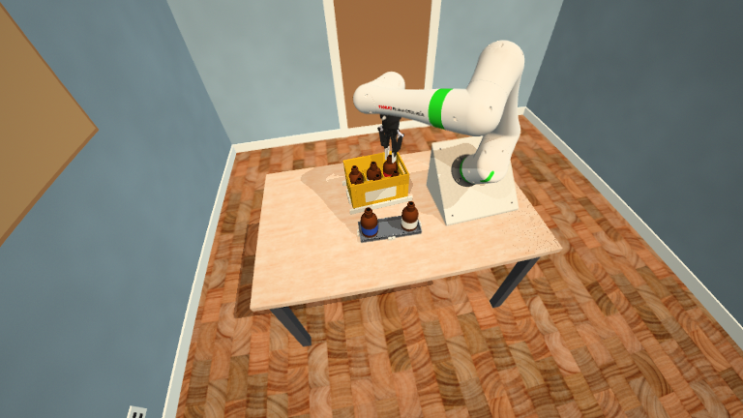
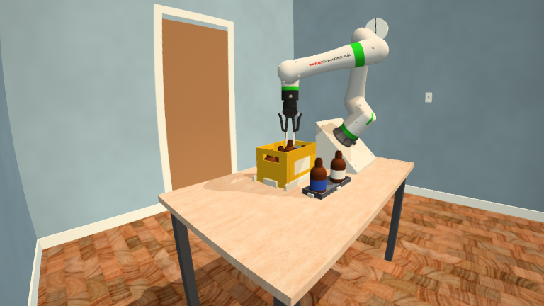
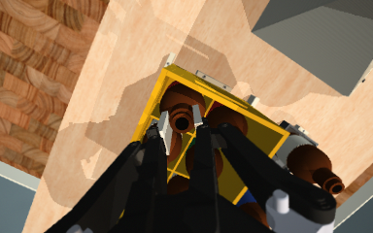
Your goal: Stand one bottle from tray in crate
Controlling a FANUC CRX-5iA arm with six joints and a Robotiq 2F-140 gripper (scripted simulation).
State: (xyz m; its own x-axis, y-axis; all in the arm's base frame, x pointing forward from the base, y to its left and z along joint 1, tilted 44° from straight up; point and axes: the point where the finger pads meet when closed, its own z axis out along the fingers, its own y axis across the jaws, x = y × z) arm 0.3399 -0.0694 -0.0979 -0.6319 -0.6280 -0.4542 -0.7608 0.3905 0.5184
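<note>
Right now the yellow crate is 8 cm ahead of my hand, 6 cm to the left of it and 11 cm below it. Also, from my hand: dark tray (3 cm ahead, 29 cm to the left, 18 cm below); then blue-labelled bottle (12 cm ahead, 30 cm to the left, 11 cm below).
</note>
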